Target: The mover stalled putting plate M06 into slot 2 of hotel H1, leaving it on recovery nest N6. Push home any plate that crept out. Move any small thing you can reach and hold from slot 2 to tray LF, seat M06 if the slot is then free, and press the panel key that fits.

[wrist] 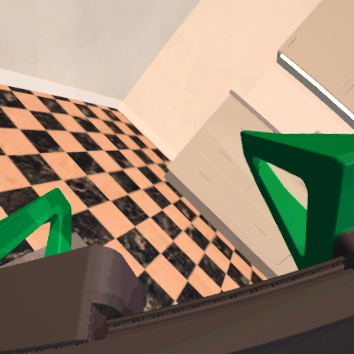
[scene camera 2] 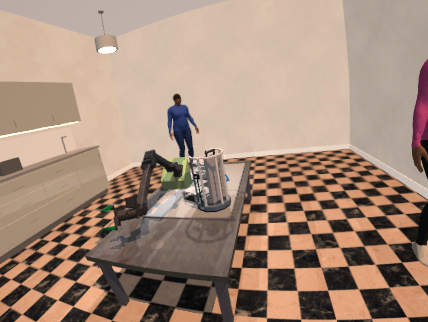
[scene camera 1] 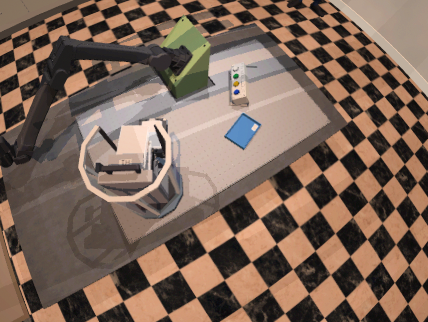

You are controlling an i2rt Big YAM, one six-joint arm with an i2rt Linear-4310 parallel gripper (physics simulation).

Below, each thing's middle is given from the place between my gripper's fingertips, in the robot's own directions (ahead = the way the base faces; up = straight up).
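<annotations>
Looking at the round white plate rack (scene camera 1: 122, 179), I find my gripper 1 cm above it, 56 cm to the right of it and 51 cm short of it.
</annotations>
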